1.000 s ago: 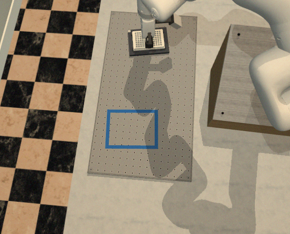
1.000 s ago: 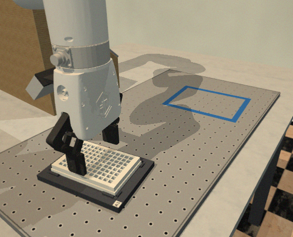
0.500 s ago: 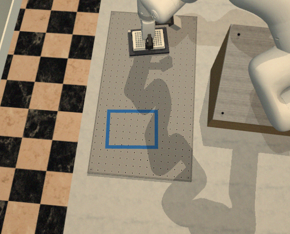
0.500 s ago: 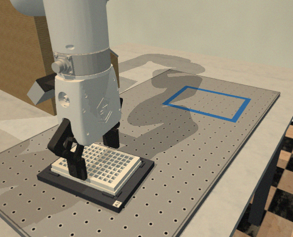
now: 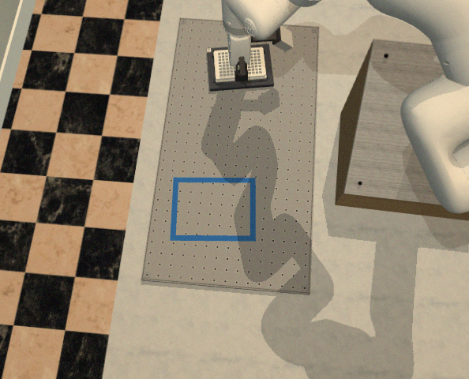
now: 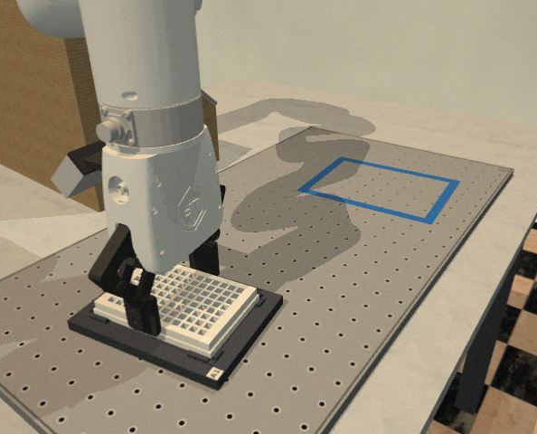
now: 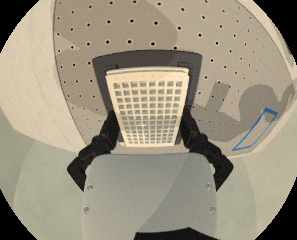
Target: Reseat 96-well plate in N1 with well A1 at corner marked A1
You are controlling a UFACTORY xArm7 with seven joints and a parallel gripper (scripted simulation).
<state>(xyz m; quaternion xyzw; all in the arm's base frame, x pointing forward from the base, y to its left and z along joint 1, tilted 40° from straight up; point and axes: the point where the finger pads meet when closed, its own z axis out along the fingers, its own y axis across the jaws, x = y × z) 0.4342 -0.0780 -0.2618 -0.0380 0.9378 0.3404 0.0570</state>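
The white 96-well plate lies 1 cm below my hand. Also, from my hand: dark plate nest N1: 2 cm below; then A1 label: 8 cm ahead, 5 cm to the right, 2 cm below.
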